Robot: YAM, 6 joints.
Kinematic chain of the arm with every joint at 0, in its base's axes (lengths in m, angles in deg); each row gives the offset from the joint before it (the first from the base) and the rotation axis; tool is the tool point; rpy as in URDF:
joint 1: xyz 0 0 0.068 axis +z
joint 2: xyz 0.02 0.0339 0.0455 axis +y
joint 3: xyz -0.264 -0.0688 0 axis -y
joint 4: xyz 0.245 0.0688 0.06 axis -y
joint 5: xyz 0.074 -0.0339 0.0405 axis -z
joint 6: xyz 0.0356 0 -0.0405 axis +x
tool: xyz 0 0 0 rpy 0 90 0
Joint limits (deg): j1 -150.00..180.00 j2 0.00..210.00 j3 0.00..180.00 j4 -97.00..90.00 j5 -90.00..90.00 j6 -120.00..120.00
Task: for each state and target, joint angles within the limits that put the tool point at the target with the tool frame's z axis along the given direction. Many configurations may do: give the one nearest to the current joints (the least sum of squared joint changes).
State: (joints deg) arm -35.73 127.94 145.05 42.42 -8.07 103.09
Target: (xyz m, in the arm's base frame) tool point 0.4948 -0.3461 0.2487 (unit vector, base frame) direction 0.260 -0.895 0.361
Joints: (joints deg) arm -32.91 155.90 137.77 45.26 37.62 103.09
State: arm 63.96 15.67 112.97 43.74 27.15 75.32
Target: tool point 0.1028 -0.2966 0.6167 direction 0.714 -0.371 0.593
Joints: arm 105.27 45.34 139.61 38.36 36.25 75.32
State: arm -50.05 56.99 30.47 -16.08 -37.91 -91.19
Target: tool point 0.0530 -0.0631 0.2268 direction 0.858 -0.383 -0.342
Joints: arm -65.59 10.57 22.51 -37.87 -38.54 -91.19
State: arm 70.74 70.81 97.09 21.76 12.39 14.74
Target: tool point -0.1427 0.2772 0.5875 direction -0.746 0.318 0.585
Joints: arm 113.60 91.28 110.45 25.58 -33.81 14.74
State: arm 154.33 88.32 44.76 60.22 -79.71 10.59
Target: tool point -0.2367 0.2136 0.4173 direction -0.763 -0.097 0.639
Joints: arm 133.99 87.80 64.27 77.77 -38.05 10.59
